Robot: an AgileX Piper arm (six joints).
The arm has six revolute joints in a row. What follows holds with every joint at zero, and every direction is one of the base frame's.
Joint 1 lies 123 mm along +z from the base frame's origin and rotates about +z.
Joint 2 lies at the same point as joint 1 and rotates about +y.
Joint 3 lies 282.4 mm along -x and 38.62 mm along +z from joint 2 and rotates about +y.
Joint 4 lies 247.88 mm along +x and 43.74 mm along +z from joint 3 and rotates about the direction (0.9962, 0, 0.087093).
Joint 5 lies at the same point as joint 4 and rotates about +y.
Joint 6 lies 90.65 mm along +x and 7.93 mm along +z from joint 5 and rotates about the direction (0.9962, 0, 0.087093).
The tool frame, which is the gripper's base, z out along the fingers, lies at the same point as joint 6; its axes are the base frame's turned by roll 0, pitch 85 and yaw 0 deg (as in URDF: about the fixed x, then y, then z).
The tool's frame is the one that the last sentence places.
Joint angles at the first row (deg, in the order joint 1, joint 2, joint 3, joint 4, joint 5, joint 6):
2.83 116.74 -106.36 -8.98 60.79 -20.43
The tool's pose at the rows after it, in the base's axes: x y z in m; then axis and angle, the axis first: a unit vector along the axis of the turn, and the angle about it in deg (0 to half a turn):
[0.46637 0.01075 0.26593 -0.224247 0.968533 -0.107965 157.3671]
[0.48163 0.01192 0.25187 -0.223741 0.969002 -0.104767 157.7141]
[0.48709 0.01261 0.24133 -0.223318 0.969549 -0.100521 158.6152]
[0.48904 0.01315 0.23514 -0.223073 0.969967 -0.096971 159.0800]
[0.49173 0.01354 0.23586 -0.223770 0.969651 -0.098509 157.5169]
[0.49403 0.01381 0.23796 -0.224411 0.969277 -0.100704 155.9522]
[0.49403 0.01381 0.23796 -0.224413 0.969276 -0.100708 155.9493]
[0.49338 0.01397 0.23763 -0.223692 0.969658 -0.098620 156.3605]
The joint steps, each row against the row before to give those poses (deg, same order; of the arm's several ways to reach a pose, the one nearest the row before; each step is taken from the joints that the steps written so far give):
0.00 3.87 -4.58 0.07 0.20 -0.16
0.00 4.20 -4.17 0.33 0.36 -0.06
0.00 1.92 -1.16 0.32 0.23 0.00
0.00 0.79 -0.10 0.32 -0.17 0.00
0.00 0.11 -0.16 0.06 -1.53 0.00
0.00 0.01 -0.24 0.00 -1.35 0.00
0.00 -0.01 0.00 0.00 0.00 0.00
0.00 0.01 0.00 0.18 0.45 0.00

